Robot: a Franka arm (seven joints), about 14 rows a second.
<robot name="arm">
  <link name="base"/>
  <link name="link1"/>
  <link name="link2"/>
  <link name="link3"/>
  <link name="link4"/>
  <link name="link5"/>
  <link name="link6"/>
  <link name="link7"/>
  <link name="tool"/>
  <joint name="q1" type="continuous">
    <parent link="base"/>
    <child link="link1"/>
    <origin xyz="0 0 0.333"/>
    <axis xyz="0 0 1"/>
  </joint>
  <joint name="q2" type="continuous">
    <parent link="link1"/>
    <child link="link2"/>
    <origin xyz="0 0 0" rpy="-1.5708 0 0"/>
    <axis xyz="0 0 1"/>
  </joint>
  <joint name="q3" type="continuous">
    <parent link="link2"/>
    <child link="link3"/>
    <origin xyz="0 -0.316 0" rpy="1.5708 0 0"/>
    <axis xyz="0 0 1"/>
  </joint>
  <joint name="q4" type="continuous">
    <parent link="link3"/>
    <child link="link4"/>
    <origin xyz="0.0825 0 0" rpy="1.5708 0 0"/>
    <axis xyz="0 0 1"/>
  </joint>
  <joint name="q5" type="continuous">
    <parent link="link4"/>
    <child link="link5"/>
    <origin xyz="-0.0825 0.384 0" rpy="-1.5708 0 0"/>
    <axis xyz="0 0 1"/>
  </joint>
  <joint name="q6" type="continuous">
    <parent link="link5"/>
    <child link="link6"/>
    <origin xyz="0 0 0" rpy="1.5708 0 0"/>
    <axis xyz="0 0 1"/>
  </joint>
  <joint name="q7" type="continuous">
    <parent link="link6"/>
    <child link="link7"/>
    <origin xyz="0.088 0 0" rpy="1.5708 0 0"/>
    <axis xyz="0 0 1"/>
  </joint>
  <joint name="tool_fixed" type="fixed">
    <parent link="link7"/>
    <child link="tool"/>
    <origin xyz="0 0 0.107"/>
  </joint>
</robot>
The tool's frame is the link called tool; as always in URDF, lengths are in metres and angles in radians. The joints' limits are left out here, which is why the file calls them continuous.
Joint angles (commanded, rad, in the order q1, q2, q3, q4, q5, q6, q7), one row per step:
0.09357 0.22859 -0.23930 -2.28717 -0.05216 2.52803 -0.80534
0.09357 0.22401 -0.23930 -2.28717 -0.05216 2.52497 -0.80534
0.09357 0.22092 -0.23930 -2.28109 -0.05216 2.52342 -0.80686
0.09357 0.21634 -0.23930 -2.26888 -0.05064 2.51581 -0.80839
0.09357 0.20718 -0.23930 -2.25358 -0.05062 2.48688 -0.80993
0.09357 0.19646 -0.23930 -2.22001 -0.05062 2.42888 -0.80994
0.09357 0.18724 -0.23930 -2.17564 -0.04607 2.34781 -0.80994
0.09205 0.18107 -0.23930 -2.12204 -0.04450 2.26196 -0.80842
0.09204 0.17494 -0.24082 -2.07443 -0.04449 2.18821 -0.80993
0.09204 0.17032 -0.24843 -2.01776 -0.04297 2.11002 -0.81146
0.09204 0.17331 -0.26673 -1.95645 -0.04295 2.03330 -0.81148
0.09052 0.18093 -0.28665 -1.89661 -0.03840 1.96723 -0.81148
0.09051 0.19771 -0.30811 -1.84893 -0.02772 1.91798 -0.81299
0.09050 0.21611 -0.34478 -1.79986 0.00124 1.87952 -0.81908
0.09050 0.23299 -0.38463 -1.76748 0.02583 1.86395 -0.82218
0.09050 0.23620 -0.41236 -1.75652 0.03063 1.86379 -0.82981
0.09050 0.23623 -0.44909 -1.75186 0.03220 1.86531 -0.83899
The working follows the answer.
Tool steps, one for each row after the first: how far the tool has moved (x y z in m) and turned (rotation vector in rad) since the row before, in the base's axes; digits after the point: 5 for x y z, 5 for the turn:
0.00002 0.00004 0.00210 0.00073 -0.00153 -0.00026
0.00226 -0.00016 0.00381 -0.00043 -0.00742 0.00170
0.00388 -0.00033 0.00646 0.00035 -0.00915 0.00032
0.00291 -0.00032 0.00823 0.00160 0.00456 -0.00007
0.00590 -0.00073 0.01398 0.00220 0.01364 -0.00305
0.00621 -0.00081 0.01608 0.00625 0.02672 -0.00764
0.00734 -0.00172 0.01860 0.00355 0.02560 -0.00833
0.00571 -0.00153 0.01776 0.00203 0.01995 -0.00361
0.00612 -0.00486 0.02123 0.00157 0.01655 -0.01051
0.00539 -0.01078 0.02001 -0.00271 0.01799 -0.02144
0.00485 -0.01212 0.01809 -0.00058 0.01265 -0.02603
0.00379 -0.01131 0.00901 0.00341 0.01586 -0.02607
0.00314 -0.01825 0.01022 0.01424 0.00091 -0.04219
0.00088 -0.02015 0.00570 0.00717 -0.00674 -0.04431
-0.00204 -0.01496 0.00459 -0.00473 -0.00893 -0.02032
-0.00560 -0.01992 0.00428 -0.00811 -0.00682 -0.02665

Tool pose at each row, in the base's axes (x y z in m, rotation vector in rad; rounded; the steps above come from the unrounded poses):
0.52785 -0.07784 0.25671 2.86863 1.06096 -0.03486
0.52787 -0.07780 0.25881 2.86898 1.06056 -0.03231
0.53013 -0.07796 0.26262 2.86552 1.06154 -0.02176
0.53401 -0.07829 0.26908 2.86295 1.06047 -0.00844
0.53692 -0.07861 0.27732 2.86577 1.06168 -0.01414
0.54282 -0.07933 0.29129 2.87336 1.06040 -0.03278
0.54903 -0.08014 0.30737 2.89056 1.05595 -0.06863
0.55636 -0.08187 0.32597 2.90504 1.04918 -0.10455
0.56208 -0.08340 0.34373 2.91380 1.04765 -0.13296
0.56820 -0.08826 0.36496 2.92499 1.03537 -0.15695
0.57359 -0.09904 0.38497 2.93848 1.00561 -0.18548
0.57843 -0.11116 0.40306 2.95480 0.96906 -0.20528
0.58222 -0.12247 0.41207 2.97478 0.93401 -0.22825
0.58537 -0.14072 0.42229 -3.00682 -0.87645 0.22437
0.58625 -0.16087 0.42799 -3.01839 -0.80833 0.21045
0.58421 -0.17584 0.43258 -3.03267 -0.77853 0.19907
0.57861 -0.19575 0.43685 3.04410 0.73742 -0.19182

